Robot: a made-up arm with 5 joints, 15 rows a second.
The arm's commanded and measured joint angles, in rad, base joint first. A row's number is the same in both.
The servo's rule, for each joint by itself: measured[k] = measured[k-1] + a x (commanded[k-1-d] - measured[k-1]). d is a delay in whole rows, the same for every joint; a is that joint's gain. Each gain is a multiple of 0.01, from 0.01 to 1. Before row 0 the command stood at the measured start. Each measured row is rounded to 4 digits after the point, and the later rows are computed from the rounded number. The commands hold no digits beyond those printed.
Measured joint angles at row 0:
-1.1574, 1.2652, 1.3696, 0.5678, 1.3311
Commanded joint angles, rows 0 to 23:
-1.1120, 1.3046, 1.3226, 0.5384, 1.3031
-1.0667, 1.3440, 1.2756, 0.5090, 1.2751
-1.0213, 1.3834, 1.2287, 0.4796, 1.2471
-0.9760, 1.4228, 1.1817, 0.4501, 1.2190
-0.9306, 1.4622, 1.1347, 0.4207, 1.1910
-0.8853, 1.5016, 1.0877, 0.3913, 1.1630
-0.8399, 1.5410, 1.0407, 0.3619, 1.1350
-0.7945, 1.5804, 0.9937, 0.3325, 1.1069
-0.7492, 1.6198, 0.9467, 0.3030, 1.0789
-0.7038, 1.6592, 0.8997, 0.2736, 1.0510
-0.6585, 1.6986, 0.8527, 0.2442, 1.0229
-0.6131, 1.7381, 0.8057, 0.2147, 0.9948
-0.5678, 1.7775, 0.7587, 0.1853, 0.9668
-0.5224, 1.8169, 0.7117, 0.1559, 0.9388
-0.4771, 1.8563, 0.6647, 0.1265, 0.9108
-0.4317, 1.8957, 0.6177, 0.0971, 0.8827
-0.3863, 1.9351, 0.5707, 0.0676, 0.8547
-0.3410, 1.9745, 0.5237, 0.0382, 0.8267
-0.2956, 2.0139, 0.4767, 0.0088, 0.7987
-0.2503, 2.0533, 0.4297, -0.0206, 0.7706
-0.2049, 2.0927, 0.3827, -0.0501, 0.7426
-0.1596, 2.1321, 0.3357, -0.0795, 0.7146
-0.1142, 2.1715, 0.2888, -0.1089, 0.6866
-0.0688, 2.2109, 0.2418, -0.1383, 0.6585
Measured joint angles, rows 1 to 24:
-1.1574, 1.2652, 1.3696, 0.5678, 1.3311
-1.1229, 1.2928, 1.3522, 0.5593, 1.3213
-1.0802, 1.3286, 1.3239, 0.5447, 1.3051
-1.0354, 1.3670, 1.2887, 0.5258, 1.2848
-0.9903, 1.4061, 1.2491, 0.5038, 1.2618
-0.9449, 1.4454, 1.2068, 0.4797, 1.2370
-0.8996, 1.4847, 1.1627, 0.4541, 1.2111
-0.8542, 1.5241, 1.1176, 0.4274, 1.1845
-0.8088, 1.5635, 1.0718, 0.3999, 1.1573
-0.7635, 1.6029, 1.0255, 0.3718, 1.1299
-0.7181, 1.6423, 0.9790, 0.3433, 1.1023
-0.6728, 1.6817, 0.9323, 0.3146, 1.0745
-0.6274, 1.7212, 0.8855, 0.2856, 1.0466
-0.5821, 1.7606, 0.8386, 0.2565, 1.0187
-0.5367, 1.8000, 0.7916, 0.2273, 0.9907
-0.4914, 1.8394, 0.7446, 0.1981, 0.9627
-0.4460, 1.8788, 0.6976, 0.1688, 0.9347
-0.4006, 1.9182, 0.6506, 0.1395, 0.9067
-0.3553, 1.9576, 0.6036, 0.1101, 0.8787
-0.3099, 1.9970, 0.5566, 0.0807, 0.8507
-0.2646, 2.0364, 0.5096, 0.0513, 0.8227
-0.2192, 2.0758, 0.4626, 0.0219, 0.7947
-0.1739, 2.1152, 0.4156, -0.0075, 0.7667
-0.1285, 2.1546, 0.3687, -0.0369, 0.7387
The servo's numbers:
d 1
a 0.76 0.70 0.37 0.29 0.35

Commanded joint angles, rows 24 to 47:
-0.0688, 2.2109, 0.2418, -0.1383, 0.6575
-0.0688, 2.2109, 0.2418, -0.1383, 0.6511
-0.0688, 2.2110, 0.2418, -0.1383, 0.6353
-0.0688, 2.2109, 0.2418, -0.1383, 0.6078
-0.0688, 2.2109, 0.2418, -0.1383, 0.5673
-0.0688, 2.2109, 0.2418, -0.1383, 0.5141
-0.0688, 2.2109, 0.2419, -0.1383, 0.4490
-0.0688, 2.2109, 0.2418, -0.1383, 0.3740
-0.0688, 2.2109, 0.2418, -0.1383, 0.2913
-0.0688, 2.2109, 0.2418, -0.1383, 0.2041
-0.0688, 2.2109, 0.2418, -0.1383, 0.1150
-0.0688, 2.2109, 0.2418, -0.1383, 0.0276
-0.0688, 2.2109, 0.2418, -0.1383, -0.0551
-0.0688, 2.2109, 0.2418, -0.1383, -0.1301
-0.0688, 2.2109, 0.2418, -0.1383, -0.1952
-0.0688, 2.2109, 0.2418, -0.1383, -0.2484
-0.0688, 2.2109, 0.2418, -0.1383, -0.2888
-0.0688, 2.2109, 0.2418, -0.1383, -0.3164
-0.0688, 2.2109, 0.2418, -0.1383, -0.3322
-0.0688, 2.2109, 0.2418, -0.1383, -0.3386
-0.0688, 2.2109, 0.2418, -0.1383, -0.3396
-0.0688, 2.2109, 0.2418, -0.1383, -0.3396
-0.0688, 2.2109, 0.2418, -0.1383, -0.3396
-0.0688, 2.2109, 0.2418, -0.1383, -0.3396
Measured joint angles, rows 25 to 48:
-0.0831, 2.1940, 0.3217, -0.0663, 0.7106
-0.0722, 2.2058, 0.2921, -0.0872, 0.6920
-0.0696, 2.2094, 0.2735, -0.1020, 0.6777
-0.0690, 2.2105, 0.2618, -0.1125, 0.6629
-0.0688, 2.2108, 0.2544, -0.1200, 0.6436
-0.0688, 2.2109, 0.2497, -0.1253, 0.6169
-0.0688, 2.2109, 0.2468, -0.1291, 0.5809
-0.0688, 2.2109, 0.2450, -0.1318, 0.5347
-0.0688, 2.2109, 0.2438, -0.1337, 0.4785
-0.0688, 2.2109, 0.2431, -0.1350, 0.4130
-0.0688, 2.2109, 0.2426, -0.1360, 0.3399
-0.0688, 2.2109, 0.2423, -0.1367, 0.2612
-0.0688, 2.2109, 0.2421, -0.1372, 0.1794
-0.0688, 2.2109, 0.2420, -0.1375, 0.0973
-0.0688, 2.2109, 0.2419, -0.1377, 0.0177
-0.0688, 2.2109, 0.2419, -0.1379, -0.0568
-0.0688, 2.2109, 0.2419, -0.1380, -0.1239
-0.0688, 2.2109, 0.2419, -0.1381, -0.1816
-0.0688, 2.2109, 0.2419, -0.1382, -0.2288
-0.0688, 2.2109, 0.2419, -0.1382, -0.2650
-0.0688, 2.2109, 0.2419, -0.1382, -0.2908
-0.0688, 2.2109, 0.2419, -0.1382, -0.3079
-0.0688, 2.2109, 0.2419, -0.1382, -0.3190
-0.0688, 2.2109, 0.2419, -0.1382, -0.3262

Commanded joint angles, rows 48 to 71:
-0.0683, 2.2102, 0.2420, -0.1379, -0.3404
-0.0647, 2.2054, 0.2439, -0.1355, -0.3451
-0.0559, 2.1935, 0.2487, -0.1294, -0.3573
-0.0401, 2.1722, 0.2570, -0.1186, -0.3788
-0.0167, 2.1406, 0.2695, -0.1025, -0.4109
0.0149, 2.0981, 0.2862, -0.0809, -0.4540
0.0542, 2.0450, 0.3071, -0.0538, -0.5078
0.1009, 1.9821, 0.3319, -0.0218, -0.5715
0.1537, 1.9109, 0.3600, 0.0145, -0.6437
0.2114, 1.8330, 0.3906, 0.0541, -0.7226
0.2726, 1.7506, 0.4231, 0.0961, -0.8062
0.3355, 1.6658, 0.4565, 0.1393, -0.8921
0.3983, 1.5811, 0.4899, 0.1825, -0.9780
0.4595, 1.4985, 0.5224, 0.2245, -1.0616
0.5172, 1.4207, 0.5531, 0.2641, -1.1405
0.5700, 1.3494, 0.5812, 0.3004, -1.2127
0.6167, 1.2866, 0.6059, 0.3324, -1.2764
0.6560, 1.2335, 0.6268, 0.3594, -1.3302
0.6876, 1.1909, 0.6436, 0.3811, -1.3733
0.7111, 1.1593, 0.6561, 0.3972, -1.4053
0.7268, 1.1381, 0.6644, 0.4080, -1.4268
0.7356, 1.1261, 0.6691, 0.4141, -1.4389
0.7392, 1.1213, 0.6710, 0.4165, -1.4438
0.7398, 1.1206, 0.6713, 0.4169, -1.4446
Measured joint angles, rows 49 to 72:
-0.0688, 2.2109, 0.2419, -0.1382, -0.3309
-0.0684, 2.2104, 0.2419, -0.1381, -0.3342
-0.0656, 2.2069, 0.2426, -0.1373, -0.3380
-0.0582, 2.1975, 0.2449, -0.1350, -0.3448
-0.0444, 2.1798, 0.2494, -0.1302, -0.3567
-0.0233, 2.1524, 0.2568, -0.1222, -0.3757
0.0057, 2.1144, 0.2677, -0.1102, -0.4031
0.0426, 2.0658, 0.2823, -0.0938, -0.4397
0.0869, 2.0072, 0.3007, -0.0729, -0.4858
0.1377, 1.9398, 0.3226, -0.0476, -0.5411
0.1937, 1.8650, 0.3478, -0.0181, -0.6046
0.2537, 1.7849, 0.3757, 0.0150, -0.6752
0.3159, 1.7015, 0.4056, 0.0510, -0.7511
0.3785, 1.6172, 0.4368, 0.0891, -0.8305
0.4401, 1.5341, 0.4685, 0.1284, -0.9114
0.4987, 1.4547, 0.4998, 0.1678, -0.9916
0.5529, 1.3810, 0.5299, 0.2063, -1.0690
0.6014, 1.3149, 0.5580, 0.2429, -1.1416
0.6429, 1.2579, 0.5835, 0.2767, -1.2076
0.6769, 1.2110, 0.6057, 0.3070, -1.2656
0.7029, 1.1748, 0.6243, 0.3332, -1.3145
0.7211, 1.1491, 0.6391, 0.3549, -1.3538
0.7321, 1.1330, 0.6502, 0.3721, -1.3836
0.7375, 1.1248, 0.6579, 0.3850, -1.4047

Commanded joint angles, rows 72 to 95:
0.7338, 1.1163, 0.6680, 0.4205, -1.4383
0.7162, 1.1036, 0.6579, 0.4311, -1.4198
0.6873, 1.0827, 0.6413, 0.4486, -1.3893
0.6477, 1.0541, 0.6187, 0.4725, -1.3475
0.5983, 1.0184, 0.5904, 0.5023, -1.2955
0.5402, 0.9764, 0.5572, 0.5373, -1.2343
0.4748, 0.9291, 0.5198, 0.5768, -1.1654
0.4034, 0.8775, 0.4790, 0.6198, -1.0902
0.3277, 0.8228, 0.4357, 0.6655, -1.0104
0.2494, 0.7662, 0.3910, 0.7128, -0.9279
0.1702, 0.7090, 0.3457, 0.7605, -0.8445
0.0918, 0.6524, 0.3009, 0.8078, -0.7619
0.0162, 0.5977, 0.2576, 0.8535, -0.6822
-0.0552, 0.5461, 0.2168, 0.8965, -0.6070
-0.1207, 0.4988, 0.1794, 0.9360, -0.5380
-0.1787, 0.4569, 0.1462, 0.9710, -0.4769
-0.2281, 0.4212, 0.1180, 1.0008, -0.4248
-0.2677, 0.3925, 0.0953, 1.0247, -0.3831
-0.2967, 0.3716, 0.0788, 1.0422, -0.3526
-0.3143, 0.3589, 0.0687, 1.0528, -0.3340
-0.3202, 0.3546, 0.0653, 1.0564, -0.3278
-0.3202, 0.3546, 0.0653, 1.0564, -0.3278
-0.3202, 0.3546, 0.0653, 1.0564, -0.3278
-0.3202, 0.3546, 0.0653, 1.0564, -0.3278
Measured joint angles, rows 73 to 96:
0.7392, 1.1219, 0.6629, 0.3943, -1.4187
0.7351, 1.1180, 0.6648, 0.4019, -1.4256
0.7207, 1.1079, 0.6622, 0.4104, -1.4236
0.6953, 1.0903, 0.6545, 0.4215, -1.4116
0.6591, 1.0650, 0.6413, 0.4363, -1.3892
0.6129, 1.0324, 0.6225, 0.4554, -1.3564
0.5576, 0.9932, 0.5983, 0.4792, -1.3137
0.4947, 0.9483, 0.5693, 0.5075, -1.2618
0.4253, 0.8987, 0.5359, 0.5401, -1.2017
0.3511, 0.8456, 0.4988, 0.5765, -1.1347
0.2738, 0.7900, 0.4589, 0.6160, -1.0623
0.1951, 0.7333, 0.4170, 0.6579, -0.9861
0.1166, 0.6767, 0.3740, 0.7014, -0.9076
0.0403, 0.6214, 0.3309, 0.7455, -0.8287
-0.0323, 0.5687, 0.2887, 0.7893, -0.7511
-0.0995, 0.5198, 0.2483, 0.8318, -0.6765
-0.1597, 0.4758, 0.2105, 0.8722, -0.6066
-0.2117, 0.4376, 0.1763, 0.9095, -0.5430
-0.2543, 0.4060, 0.1463, 0.9429, -0.4870
-0.2865, 0.3819, 0.1213, 0.9717, -0.4400
-0.3076, 0.3658, 0.1018, 0.9952, -0.4029
-0.3172, 0.3580, 0.0883, 1.0129, -0.3766
-0.3195, 0.3556, 0.0798, 1.0255, -0.3595
-0.3200, 0.3549, 0.0744, 1.0345, -0.3484

